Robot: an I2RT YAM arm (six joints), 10 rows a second.
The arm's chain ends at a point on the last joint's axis. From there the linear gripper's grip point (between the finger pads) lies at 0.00 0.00 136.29 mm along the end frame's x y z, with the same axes.
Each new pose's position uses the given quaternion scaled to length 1; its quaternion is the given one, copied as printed.
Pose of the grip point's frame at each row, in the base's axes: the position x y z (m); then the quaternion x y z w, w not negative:
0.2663, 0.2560, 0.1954, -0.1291, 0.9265, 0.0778, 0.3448
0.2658, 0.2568, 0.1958, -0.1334, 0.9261, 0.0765, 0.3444
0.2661, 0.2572, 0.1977, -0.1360, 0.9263, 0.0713, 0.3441
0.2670, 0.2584, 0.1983, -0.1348, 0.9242, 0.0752, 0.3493
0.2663, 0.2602, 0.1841, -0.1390, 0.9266, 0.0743, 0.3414
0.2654, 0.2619, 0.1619, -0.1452, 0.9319, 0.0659, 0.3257
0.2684, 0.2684, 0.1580, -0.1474, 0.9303, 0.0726, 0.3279
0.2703, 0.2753, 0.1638, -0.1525, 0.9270, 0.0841, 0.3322
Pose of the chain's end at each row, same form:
0.1820, 0.2242, 0.2976, -0.1291, 0.9265, 0.0778, 0.3448
0.1816, 0.2250, 0.2982, -0.1334, 0.9261, 0.0765, 0.3444
0.1819, 0.2264, 0.3003, -0.1360, 0.9263, 0.0713, 0.3441
0.1818, 0.2266, 0.2998, -0.1348, 0.9242, 0.0752, 0.3493
0.1829, 0.2285, 0.2871, -0.1390, 0.9266, 0.0743, 0.3414
0.1853, 0.2323, 0.2681, -0.1452, 0.9319, 0.0659, 0.3257
0.1882, 0.2368, 0.2635, -0.1474, 0.9303, 0.0726, 0.3279
0.1899, 0.2402, 0.2681, -0.1525, 0.9270, 0.0841, 0.3322

